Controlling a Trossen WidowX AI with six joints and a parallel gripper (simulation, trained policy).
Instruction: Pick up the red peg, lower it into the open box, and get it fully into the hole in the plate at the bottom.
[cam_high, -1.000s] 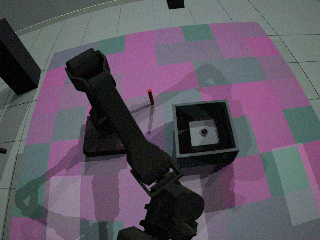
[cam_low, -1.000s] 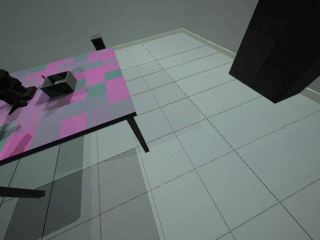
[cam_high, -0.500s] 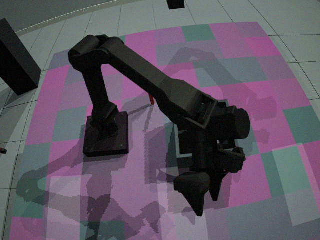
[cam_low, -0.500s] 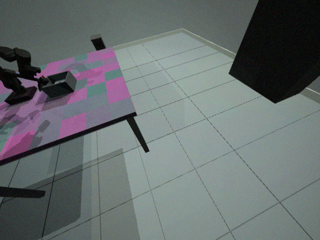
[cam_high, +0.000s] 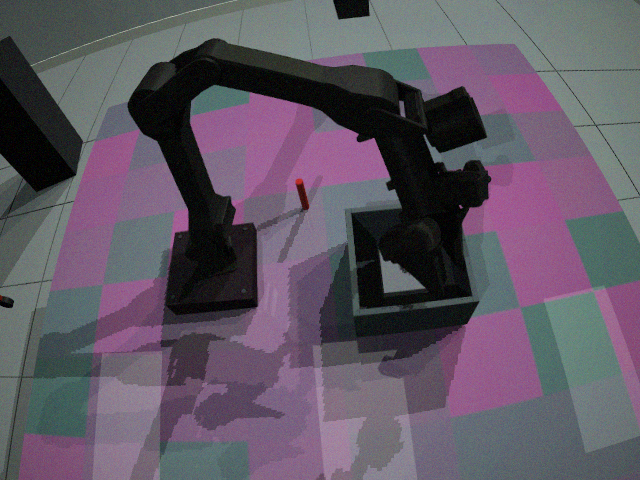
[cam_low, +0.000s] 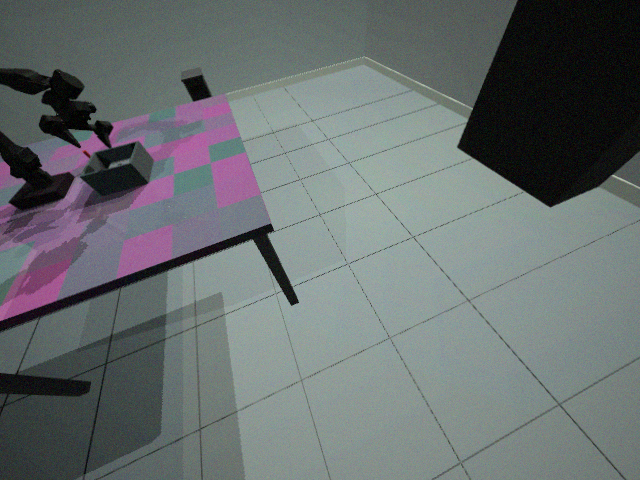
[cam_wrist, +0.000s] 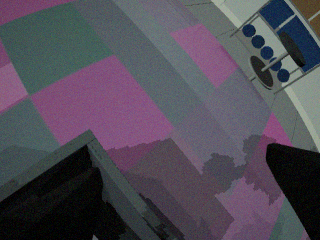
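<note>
Right now the red peg is 140 mm behind my gripper tip, 310 mm to the left of it and 140 mm below it. The rest, counted from my gripper tip: light grey plate (10 mm behind, 100 mm to the left, 140 mm below); then dark box (10 mm behind, 100 mm to the left, 150 mm below).
</note>
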